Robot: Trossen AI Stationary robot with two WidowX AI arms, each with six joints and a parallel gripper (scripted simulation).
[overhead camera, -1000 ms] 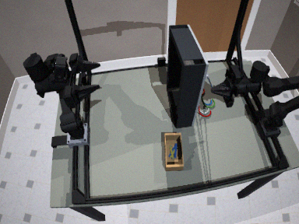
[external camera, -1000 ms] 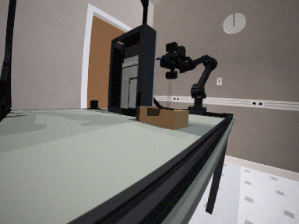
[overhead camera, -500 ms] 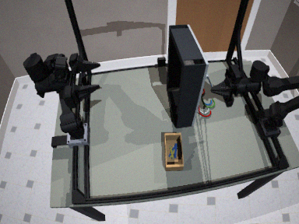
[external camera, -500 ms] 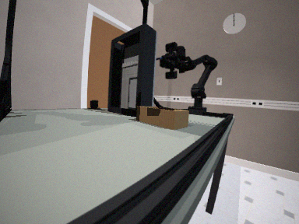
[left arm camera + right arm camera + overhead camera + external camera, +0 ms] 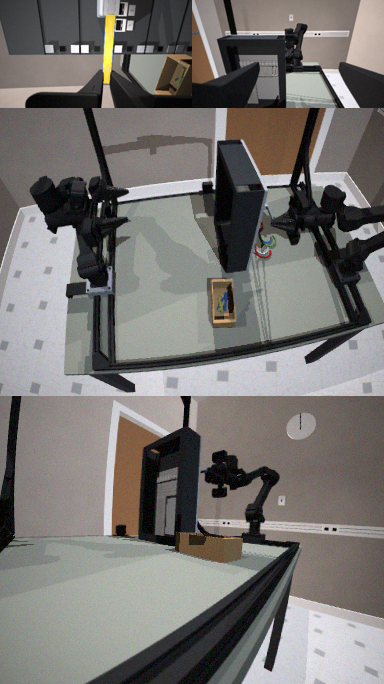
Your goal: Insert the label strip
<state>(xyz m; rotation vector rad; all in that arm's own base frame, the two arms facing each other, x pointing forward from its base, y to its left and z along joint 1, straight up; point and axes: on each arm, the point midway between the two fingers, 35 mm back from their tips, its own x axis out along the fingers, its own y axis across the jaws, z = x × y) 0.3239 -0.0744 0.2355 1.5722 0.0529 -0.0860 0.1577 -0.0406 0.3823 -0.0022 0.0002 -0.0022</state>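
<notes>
Now: left hand 30 mm past the label strip and 30 mm to the left of it. From my left hand the other things lie so: box 130 mm ahead, 170 mm to the right, 270 mm below.
</notes>
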